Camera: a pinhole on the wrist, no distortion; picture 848 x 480 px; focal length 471.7 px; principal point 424.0 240.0 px. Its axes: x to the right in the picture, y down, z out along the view. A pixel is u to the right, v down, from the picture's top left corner.
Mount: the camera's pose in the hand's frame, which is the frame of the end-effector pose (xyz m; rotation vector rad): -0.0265 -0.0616 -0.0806 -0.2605 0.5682 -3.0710
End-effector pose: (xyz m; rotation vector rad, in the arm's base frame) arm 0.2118 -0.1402 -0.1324 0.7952 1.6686 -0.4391
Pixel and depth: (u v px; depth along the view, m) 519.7 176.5 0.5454
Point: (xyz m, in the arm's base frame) 0.4087 -0.5944 -0.2317
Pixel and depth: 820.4 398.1 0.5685
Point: 0.2431 -0.8703 0.0868
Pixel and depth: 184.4 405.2 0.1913
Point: 0.1092 -0.2822 -0.2657
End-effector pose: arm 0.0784 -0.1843 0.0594 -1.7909 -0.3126 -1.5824
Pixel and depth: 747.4 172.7 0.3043
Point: 0.1458 0.1229 -0.0611
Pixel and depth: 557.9 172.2 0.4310
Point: 0.2378 0.1820 0.0479
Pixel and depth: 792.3 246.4 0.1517
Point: 0.0378 -0.0153 -0.0087
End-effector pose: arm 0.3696 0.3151 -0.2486 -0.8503 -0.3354 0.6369
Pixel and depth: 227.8 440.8 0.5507
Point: 0.6103 0.4480 0.3147
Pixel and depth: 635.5 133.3 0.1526
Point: 0.3077 0.2781 -0.1313
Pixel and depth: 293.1 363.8 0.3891
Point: 0.4750 0.3946 0.1220
